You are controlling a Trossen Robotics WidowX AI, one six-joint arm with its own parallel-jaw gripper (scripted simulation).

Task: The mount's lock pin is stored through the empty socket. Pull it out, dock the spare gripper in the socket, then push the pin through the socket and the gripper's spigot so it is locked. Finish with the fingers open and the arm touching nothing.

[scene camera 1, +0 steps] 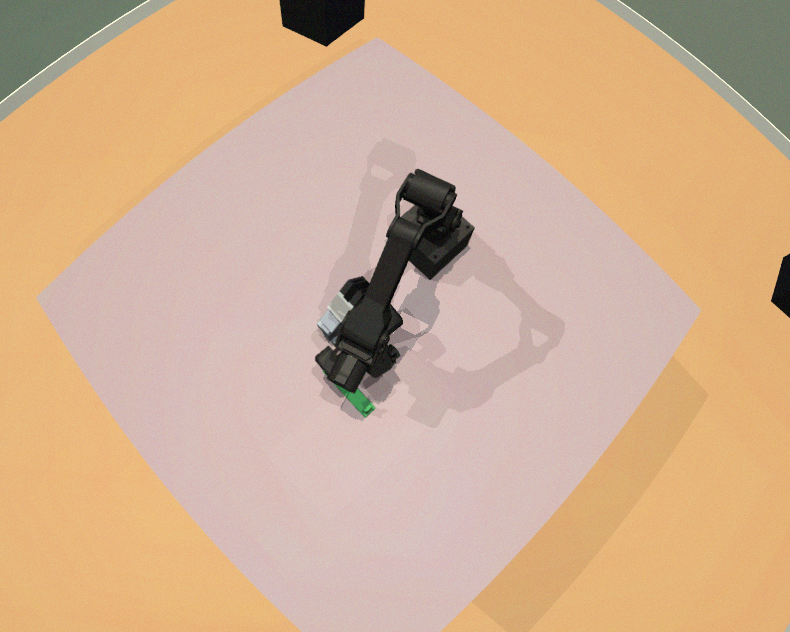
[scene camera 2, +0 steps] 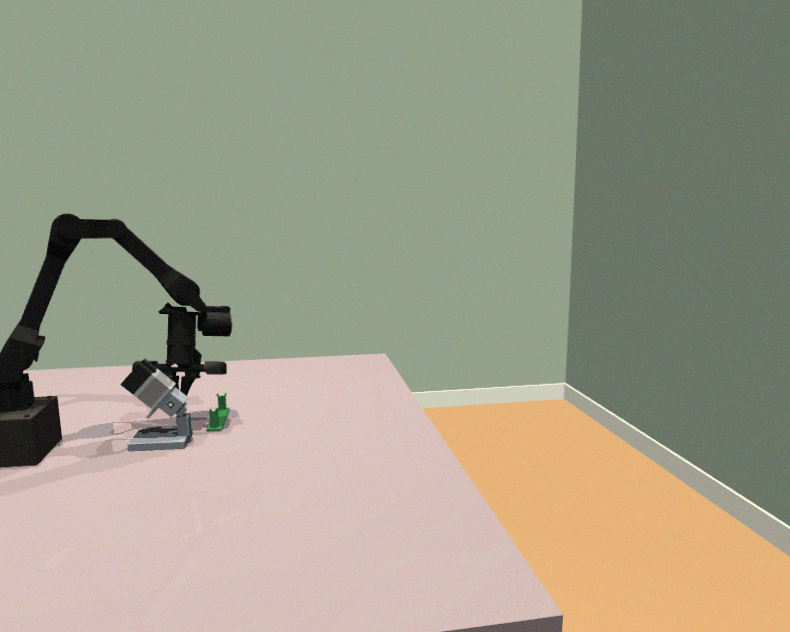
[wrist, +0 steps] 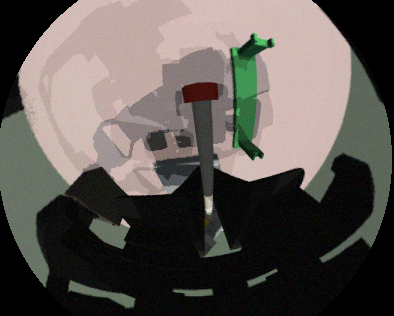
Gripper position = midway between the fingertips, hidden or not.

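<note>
My gripper [scene camera 2: 179, 408], also in scene camera 1 [scene camera 1: 353, 342] and the wrist view [wrist: 203, 169], holding a lock pin [wrist: 200, 94]. Spare gripper [scene camera 2: 146, 382], also in scene camera 1 [scene camera 1: 354, 289]. Mount [scene camera 2: 159, 438], also in the wrist view [wrist: 173, 172]. Green stand [wrist: 244, 61].
</note>
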